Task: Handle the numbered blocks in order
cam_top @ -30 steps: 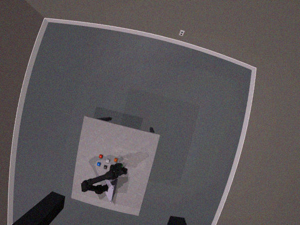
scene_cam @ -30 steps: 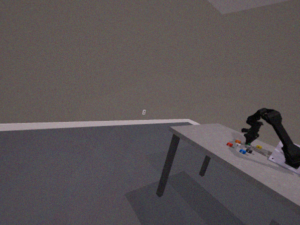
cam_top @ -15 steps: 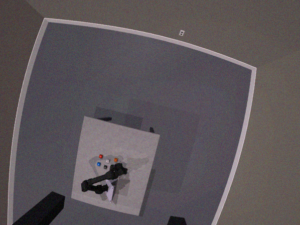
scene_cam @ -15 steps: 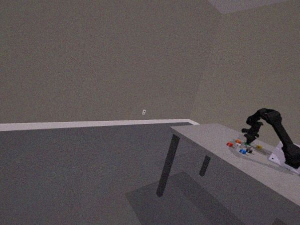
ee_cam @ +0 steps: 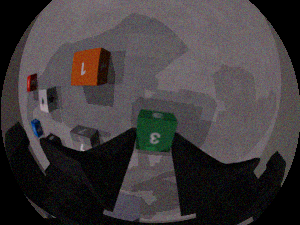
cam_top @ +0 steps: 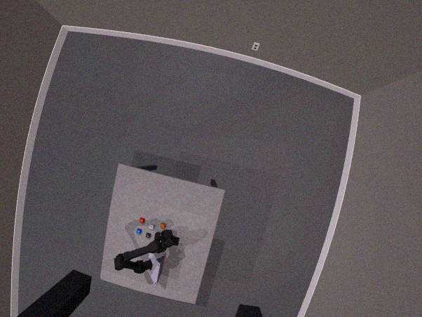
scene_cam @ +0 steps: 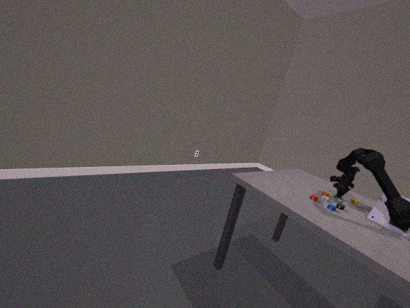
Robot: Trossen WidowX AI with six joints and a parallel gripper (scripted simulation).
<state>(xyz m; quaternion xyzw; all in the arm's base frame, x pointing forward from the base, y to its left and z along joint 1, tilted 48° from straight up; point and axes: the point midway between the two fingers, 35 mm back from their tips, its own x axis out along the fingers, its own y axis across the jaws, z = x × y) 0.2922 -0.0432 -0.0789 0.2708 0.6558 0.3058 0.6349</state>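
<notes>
The green block lies right at my gripper tip. From my gripper tip the other things lie so: yellow block (70 mm to the right, 60 mm behind); dark block (170 mm to the left, 70 mm behind); orange block (70 mm to the left, 50 mm ahead).
</notes>
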